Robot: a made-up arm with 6 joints. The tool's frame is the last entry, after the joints.
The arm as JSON. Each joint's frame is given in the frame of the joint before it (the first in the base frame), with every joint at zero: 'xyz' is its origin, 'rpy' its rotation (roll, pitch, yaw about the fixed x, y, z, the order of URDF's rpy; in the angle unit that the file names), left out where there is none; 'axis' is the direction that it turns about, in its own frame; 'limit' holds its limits. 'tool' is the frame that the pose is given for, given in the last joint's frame.
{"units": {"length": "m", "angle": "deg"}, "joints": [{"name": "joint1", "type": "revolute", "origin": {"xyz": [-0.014, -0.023, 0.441], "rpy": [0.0, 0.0, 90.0]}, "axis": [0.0, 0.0, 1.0], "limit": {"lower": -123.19, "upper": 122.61}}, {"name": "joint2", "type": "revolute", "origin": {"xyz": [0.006, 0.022, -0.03], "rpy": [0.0, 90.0, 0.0]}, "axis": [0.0, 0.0, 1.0], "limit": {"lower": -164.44, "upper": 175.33}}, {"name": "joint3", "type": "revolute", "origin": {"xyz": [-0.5, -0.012, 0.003], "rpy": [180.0, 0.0, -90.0]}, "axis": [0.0, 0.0, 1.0], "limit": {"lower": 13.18, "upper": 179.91}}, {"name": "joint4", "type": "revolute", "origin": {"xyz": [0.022, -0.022, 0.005], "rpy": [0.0, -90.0, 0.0]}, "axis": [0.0, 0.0, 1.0], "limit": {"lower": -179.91, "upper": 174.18}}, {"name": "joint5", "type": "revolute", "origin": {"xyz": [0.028, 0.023, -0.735], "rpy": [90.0, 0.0, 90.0]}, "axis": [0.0, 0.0, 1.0], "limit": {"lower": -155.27, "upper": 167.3}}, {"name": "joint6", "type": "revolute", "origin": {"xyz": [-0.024, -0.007, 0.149], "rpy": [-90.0, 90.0, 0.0]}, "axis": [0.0, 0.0, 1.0], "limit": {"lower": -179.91, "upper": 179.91}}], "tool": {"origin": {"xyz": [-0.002, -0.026, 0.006], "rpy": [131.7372, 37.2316, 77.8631]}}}
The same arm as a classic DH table. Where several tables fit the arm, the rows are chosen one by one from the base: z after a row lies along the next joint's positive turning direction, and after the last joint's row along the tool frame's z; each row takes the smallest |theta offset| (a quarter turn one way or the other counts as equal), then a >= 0, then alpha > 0; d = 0 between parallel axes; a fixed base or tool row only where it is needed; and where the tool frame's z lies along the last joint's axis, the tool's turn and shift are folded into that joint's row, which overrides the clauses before.
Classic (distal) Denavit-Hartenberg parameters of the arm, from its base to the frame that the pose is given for. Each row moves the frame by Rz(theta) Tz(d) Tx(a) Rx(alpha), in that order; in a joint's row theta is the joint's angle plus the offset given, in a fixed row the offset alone. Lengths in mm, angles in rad.
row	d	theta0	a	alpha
base (fixed)	0.0	1.0240	-26.9	0.0000
joint1	411.0	-1.0240	-22.0	-1.5708
joint2	0.0	-1.5468	500.1	3.1416
joint3	-4.0	0.0240	-22.0	-1.5708
joint4	-757.0	0.0000	23.0	1.5708
joint5	177.0	0.0000	-24.0	-1.5708
joint6	8.6	-0.7068	21.1	-2.1294
tool (fixed)	18.1	2.3471	0.0	0.0000
Joint limits (rad, base to tool): -2.1501..2.1399 -2.8700..3.0601 0.2300..3.1400 -3.1400..3.0400 -2.7100..2.9199 -3.1400..3.1400

